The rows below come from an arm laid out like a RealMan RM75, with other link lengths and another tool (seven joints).
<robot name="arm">
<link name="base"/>
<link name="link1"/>
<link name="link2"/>
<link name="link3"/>
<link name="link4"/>
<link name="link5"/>
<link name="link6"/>
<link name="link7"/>
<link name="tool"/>
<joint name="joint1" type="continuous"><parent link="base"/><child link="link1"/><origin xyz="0 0 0.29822"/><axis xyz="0 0 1"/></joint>
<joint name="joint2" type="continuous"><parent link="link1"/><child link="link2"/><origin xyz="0 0 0"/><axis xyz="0 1 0"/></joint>
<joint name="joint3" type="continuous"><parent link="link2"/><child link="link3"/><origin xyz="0 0 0.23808"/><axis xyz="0 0 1"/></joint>
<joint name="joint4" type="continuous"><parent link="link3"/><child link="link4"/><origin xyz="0 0 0"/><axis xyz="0 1 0"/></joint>
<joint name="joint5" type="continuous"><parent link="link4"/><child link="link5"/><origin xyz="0 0 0.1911"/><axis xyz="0 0 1"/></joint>
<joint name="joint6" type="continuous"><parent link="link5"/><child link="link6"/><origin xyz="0 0 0"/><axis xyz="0 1 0"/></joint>
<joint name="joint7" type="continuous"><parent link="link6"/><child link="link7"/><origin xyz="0 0 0.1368"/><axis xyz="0 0 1"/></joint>
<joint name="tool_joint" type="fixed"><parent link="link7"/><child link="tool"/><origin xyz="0.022 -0.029 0.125" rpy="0 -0.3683 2.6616"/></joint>
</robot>
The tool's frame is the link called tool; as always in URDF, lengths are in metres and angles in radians. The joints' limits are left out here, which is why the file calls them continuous.
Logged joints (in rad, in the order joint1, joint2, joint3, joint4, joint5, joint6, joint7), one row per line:
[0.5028 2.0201 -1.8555 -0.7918 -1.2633 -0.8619 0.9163]
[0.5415 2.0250 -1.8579 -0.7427 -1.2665 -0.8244 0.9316]
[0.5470 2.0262 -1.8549 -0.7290 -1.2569 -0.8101 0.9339]
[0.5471 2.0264 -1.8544 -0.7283 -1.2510 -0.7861 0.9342]
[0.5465 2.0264 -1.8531 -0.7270 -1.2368 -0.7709 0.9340]
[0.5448 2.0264 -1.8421 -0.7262 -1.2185 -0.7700 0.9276]
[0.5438 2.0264 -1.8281 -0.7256 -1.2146 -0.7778 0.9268]
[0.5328 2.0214 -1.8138 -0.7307 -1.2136 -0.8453 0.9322]
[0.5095 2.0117 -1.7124 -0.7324 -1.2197 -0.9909 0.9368]
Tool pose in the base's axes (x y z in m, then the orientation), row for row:
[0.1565 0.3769 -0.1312 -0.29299 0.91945 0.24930 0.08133]
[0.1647 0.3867 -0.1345 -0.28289 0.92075 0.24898 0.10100]
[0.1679 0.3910 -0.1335 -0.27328 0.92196 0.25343 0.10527]
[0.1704 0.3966 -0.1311 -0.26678 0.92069 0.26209 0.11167]
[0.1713 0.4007 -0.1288 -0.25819 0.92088 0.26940 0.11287]
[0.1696 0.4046 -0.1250 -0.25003 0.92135 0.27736 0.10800]
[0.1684 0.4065 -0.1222 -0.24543 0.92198 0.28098 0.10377]
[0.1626 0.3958 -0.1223 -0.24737 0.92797 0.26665 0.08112]
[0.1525 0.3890 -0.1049 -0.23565 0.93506 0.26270 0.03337]
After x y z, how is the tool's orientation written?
As a quaternion, x y z w.
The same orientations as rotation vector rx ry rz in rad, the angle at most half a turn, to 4 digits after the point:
[-0.8756 2.7479 0.7451]
[-0.8358 2.7202 0.7356]
[-0.8054 2.7170 0.7469]
[-0.7833 2.7033 0.7695]
[-0.7576 2.7020 0.7905]
[-0.7357 2.7110 0.8161]
[-0.7239 2.7195 0.8288]
[-0.7394 2.7737 0.7970]
[-0.7250 2.8768 0.8082]

